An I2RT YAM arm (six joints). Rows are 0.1 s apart.
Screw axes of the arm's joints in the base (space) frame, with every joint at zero. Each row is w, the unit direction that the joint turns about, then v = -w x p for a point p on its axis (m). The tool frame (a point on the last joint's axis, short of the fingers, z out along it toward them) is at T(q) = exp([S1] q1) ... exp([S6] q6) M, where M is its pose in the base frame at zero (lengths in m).
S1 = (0, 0, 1, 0, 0, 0)
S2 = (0, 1, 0, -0.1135, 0, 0.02)
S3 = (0, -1, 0, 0.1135, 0, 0.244)
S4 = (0, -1, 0, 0.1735, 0, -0.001)
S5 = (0, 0, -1, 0, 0.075, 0)
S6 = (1, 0, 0, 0, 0.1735, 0)
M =
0 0 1 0.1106
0 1 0 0
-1 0 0 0.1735
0 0 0 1
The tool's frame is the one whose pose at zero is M.
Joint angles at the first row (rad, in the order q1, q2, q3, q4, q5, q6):
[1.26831, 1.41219, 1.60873, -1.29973, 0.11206, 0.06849]
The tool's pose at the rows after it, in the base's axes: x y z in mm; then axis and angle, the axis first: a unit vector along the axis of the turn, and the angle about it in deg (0 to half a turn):
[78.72 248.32 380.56 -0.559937 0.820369 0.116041 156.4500]
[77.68 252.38 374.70 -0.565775 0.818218 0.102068 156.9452]
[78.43 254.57 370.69 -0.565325 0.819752 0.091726 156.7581]
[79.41 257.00 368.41 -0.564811 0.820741 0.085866 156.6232]
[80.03 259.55 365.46 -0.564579 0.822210 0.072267 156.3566]
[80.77 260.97 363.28 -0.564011 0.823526 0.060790 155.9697]
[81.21 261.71 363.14 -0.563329 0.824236 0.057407 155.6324]
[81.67 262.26 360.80 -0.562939 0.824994 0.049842 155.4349]
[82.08 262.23 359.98 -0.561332 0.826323 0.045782 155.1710]
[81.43 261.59 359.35 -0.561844 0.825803 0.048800 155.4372]
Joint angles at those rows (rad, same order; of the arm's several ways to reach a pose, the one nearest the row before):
[1.27414, 1.42399, 1.60763, -1.28864, 0.07570, 0.05835]
[1.28478, 1.43799, 1.59887, -1.29007, 0.09341, 0.05384]
[1.28692, 1.44476, 1.58922, -1.28397, 0.11236, 0.05482]
[1.28738, 1.45325, 1.58769, -1.27936, 0.12320, 0.05522]
[1.29108, 1.46434, 1.58690, -1.28086, 0.14839, 0.05655]
[1.29281, 1.47089, 1.58461, -1.28093, 0.17092, 0.05676]
[1.29319, 1.47358, 1.58612, -1.27933, 0.18012, 0.05713]
[1.29391, 1.47568, 1.57895, -1.27666, 0.19415, 0.05713]
[1.29367, 1.47558, 1.57541, -1.27474, 0.20377, 0.05925]
[1.29437, 1.47186, 1.56966, -1.27282, 0.19640, 0.06003]

